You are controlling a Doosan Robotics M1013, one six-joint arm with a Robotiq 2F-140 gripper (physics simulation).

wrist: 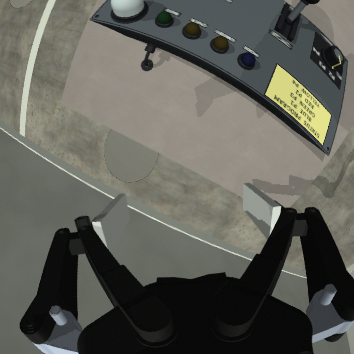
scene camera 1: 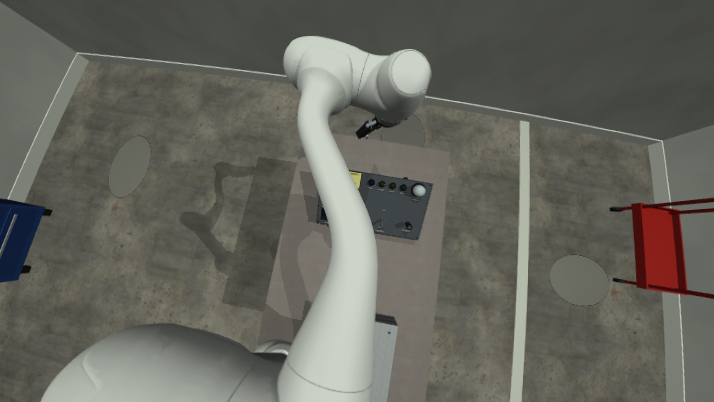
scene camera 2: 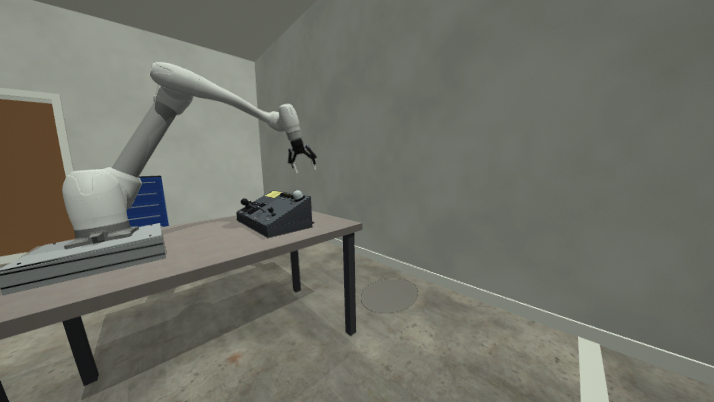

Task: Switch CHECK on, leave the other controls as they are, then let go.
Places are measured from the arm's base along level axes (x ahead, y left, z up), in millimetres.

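Pixels of known places: gripper, fingertip midpoint: (wrist: 185,201) (scene camera 1: 381,128) (scene camera 2: 305,171); arm's base, origin of the base link: (scene camera 2: 106,237).
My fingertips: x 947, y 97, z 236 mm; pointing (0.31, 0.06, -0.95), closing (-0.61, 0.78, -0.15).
For each thing: its middle in the pictures, then the offset to it from my fingertips. "pt": a spot on its surface instead. Level surfaces: height alone.
- dark control panel, body centre: (wrist: 248,25) (scene camera 1: 371,204) (scene camera 2: 271,210) 264 mm back, 49 mm right, 223 mm down
- small black lever, surface spot: (wrist: 146,65) (scene camera 1: 405,179) pt 69 mm back, 192 mm right, 302 mm down
- slot, surface spot: (wrist: 293,19) pt 338 mm back, 10 mm left, 201 mm down
- rotary knob, body centre: (wrist: 334,55) 351 mm back, 123 mm left, 198 mm down
- small black control, body centre: (scene camera 1: 408,224) (scene camera 2: 272,212) 312 mm back, 235 mm right, 202 mm down
- white dome, surface spot: (wrist: 127,7) (scene camera 1: 417,186) pt 153 mm back, 213 mm right, 111 mm down
- yellow status card, body centre: (wrist: 302,104) (scene camera 1: 343,178) (scene camera 2: 273,194) 192 mm back, 104 mm left, 148 mm down
- table, its level: 308 mm down
The dark control panel (scene camera 1: 370,204) (scene camera 2: 292,220) (wrist: 237,21) is a sloped box on the table. A small black lever (scene camera 1: 405,178) (wrist: 146,65) sticks out at its rear edge. A black lever in a slot (wrist: 295,19) and a rotary knob (wrist: 333,58) show in the wrist view. Another small black control (scene camera 1: 408,226) (scene camera 2: 271,212) is at the front right in scene view 1. The labels are too small to tell which control is CHECK. My gripper (scene camera 2: 305,170) (wrist: 185,201) is open and empty, above and behind the panel, touching nothing.
A white dome (scene camera 1: 419,190) (scene camera 2: 298,194) (wrist: 127,7) and small dark green, amber and blue lamps line the panel's rear top, beside a yellow status card (scene camera 1: 355,179) (scene camera 2: 274,194) (wrist: 300,107). The wall stands behind the table (scene camera 1: 405,280) (scene camera 2: 210,250). My arm hides the panel's left part in scene view 1.
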